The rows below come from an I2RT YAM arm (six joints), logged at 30 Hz.
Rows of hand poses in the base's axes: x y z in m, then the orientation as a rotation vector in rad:
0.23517, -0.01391, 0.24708, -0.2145, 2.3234, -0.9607
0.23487, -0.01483, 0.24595, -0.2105, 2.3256, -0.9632
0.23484, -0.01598, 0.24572, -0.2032, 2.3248, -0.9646
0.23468, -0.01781, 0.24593, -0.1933, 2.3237, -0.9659
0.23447, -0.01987, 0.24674, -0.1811, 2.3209, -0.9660
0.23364, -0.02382, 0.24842, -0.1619, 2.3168, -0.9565
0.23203, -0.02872, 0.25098, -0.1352, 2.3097, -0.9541
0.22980, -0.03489, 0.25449, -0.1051, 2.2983, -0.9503
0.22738, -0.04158, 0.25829, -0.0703, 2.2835, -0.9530
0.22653, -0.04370, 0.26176, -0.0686, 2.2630, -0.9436
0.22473, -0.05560, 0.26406, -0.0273, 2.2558, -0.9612
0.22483, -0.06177, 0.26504, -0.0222, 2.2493, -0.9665
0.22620, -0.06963, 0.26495, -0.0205, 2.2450, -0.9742
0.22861, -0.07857, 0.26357, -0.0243, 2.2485, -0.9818
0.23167, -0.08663, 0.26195, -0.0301, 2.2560, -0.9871
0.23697, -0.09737, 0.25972, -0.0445, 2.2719, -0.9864
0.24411, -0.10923, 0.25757, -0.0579, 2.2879, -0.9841
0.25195, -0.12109, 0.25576, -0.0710, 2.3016, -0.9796
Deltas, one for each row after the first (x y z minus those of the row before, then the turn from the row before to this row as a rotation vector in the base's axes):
-0.00030, -0.00092, -0.00113, -0.0003, 0.0011, -0.0041
-0.00003, -0.00115, -0.00023, 0.0006, -0.0028, -0.0049
-0.00016, -0.00183, 0.00021, 0.0012, -0.0040, -0.0064
-0.00021, -0.00206, 0.00081, 0.0022, -0.0065, -0.0069
-0.00083, -0.00395, 0.00168, 0.0101, -0.0119, -0.0078
-0.00161, -0.00490, 0.00256, 0.0064, -0.0153, -0.0142
-0.00223, -0.00617, 0.00351, 0.0071, -0.0203, -0.0148
-0.00242, -0.00669, 0.00380, 0.0031, -0.0230, -0.0195
-0.00085, -0.00212, 0.00347, 0.0015, -0.0210, 0.0082
-0.00180, -0.01190, 0.00230, -0.0030, -0.0141, -0.0318
0.00010, -0.00617, 0.00098, -0.0040, -0.0059, -0.0036
0.00137, -0.00786, -0.00009, -0.0059, -0.0023, -0.0028
0.00241, -0.00894, -0.00138, -0.0051, 0.0062, -0.0013
0.00306, -0.00806, -0.00162, -0.0029, 0.0097, -0.0003
0.00530, -0.01074, -0.00223, 0.0013, 0.0181, 0.0052
0.00714, -0.01186, -0.00215, 0.0026, 0.0175, 0.0050
0.00784, -0.01186, -0.00181, 0.0035, 0.0149, 0.0062

